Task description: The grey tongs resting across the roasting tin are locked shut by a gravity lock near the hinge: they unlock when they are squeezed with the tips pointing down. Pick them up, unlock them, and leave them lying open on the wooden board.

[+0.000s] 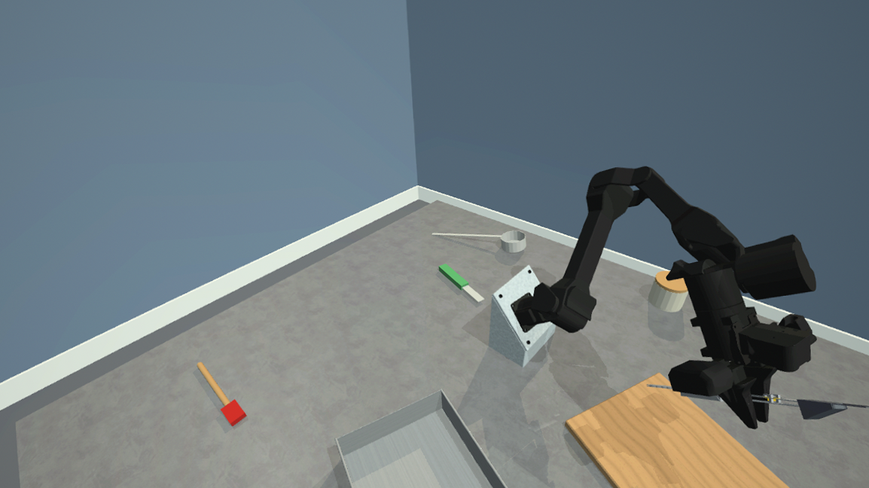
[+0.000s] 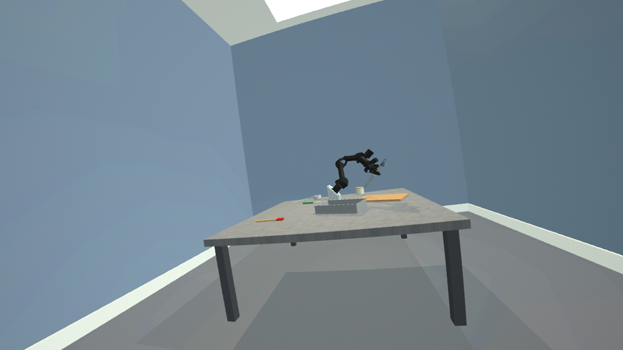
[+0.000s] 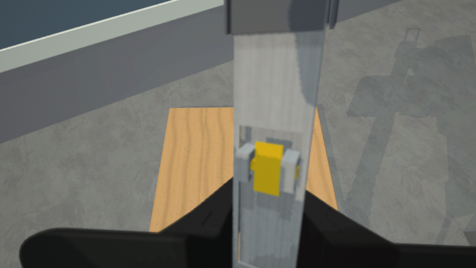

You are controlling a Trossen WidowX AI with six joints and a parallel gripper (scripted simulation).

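The yellow lock piece lies 50 mm above my gripper tip and 10 mm to the right of it. Also, from my gripper tip: wooden lid: 430 mm behind, 220 mm to the right, 160 mm below; roasting tin: 310 mm ahead, 280 mm to the right, 160 mm below; wooden board: 180 mm below, 10 mm to the right, 10 mm behind.
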